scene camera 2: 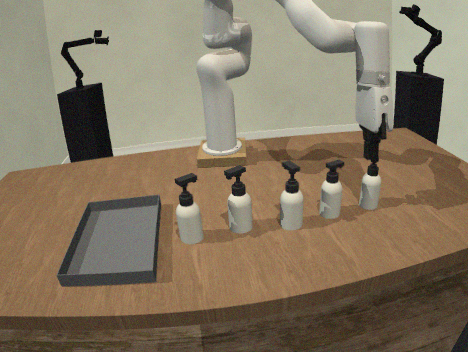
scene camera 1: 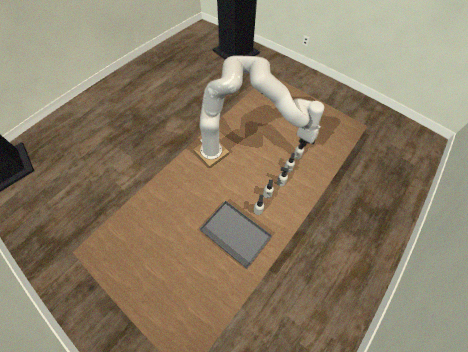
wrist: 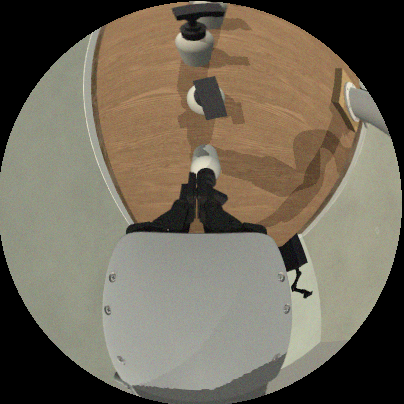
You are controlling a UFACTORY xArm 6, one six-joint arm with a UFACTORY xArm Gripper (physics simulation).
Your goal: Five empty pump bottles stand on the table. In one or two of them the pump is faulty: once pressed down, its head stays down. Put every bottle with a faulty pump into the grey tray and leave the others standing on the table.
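Places are measured from the arm's base along level axes (x ahead, y left, z up), in metres.
Pixels of known places: gripper, fingertip midpoint: [scene camera 2: 370,158] [scene camera 1: 302,145] [wrist: 196,183]; arm's base, link origin: [scene camera 2: 222,147] [scene camera 1: 211,150].
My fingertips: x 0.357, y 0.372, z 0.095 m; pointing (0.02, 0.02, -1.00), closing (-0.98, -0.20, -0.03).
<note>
For each thing: its top centre in the pictures, then the offset to it from my fingertips. Level surfaces: height alone.
- far-right bottle, top centre: [wrist: 207,196] [scene camera 2: 374,155] [scene camera 1: 302,142] dx -0.017, dy +0.015, dz +0.000 m
- third bottle, top centre: [scene camera 2: 292,165] [scene camera 1: 285,169] dx +0.048, dy -0.190, dz +0.009 m
- second bottle, top centre: [scene camera 2: 237,168] [scene camera 1: 270,182] dx +0.052, dy -0.301, dz +0.009 m
- first bottle, top centre: [scene camera 2: 183,178] [scene camera 1: 260,199] dx +0.089, dy -0.404, dz +0.009 m
- grey tray, top centre: [scene camera 2: 113,230] [scene camera 1: 235,232] dx +0.110, dy -0.577, dz -0.101 m
- wooden table, surface height: dz -0.131 m
My gripper [scene camera 1: 302,144] [scene camera 2: 371,159] [wrist: 196,183] is shut and empty, its fingertips at the pump top of the far-right bottle [scene camera 1: 299,152] [scene camera 2: 370,192] [wrist: 205,162]. The fingers largely hide that bottle's head; its height cannot be told. The fourth bottle from the tray [scene camera 1: 290,165] [scene camera 2: 331,200] [wrist: 192,99] stands upright, its head close above its collar. The third bottle [scene camera 1: 283,180] [scene camera 2: 292,211] [wrist: 195,51], second bottle [scene camera 1: 268,192] [scene camera 2: 240,213] and first bottle [scene camera 1: 259,208] [scene camera 2: 190,224] stand upright with heads raised on visible stems. The grey tray [scene camera 1: 235,235] [scene camera 2: 122,240] is empty.
The bottles stand in a row on the wooden table [scene camera 1: 165,250] [scene camera 2: 250,280], with the tray beyond the row's left end in scene camera 2. The arm's base plate [scene camera 1: 211,159] [scene camera 2: 222,161] is behind the row. Black pedestals [scene camera 2: 86,125] [scene camera 2: 419,100] stand behind the table.
</note>
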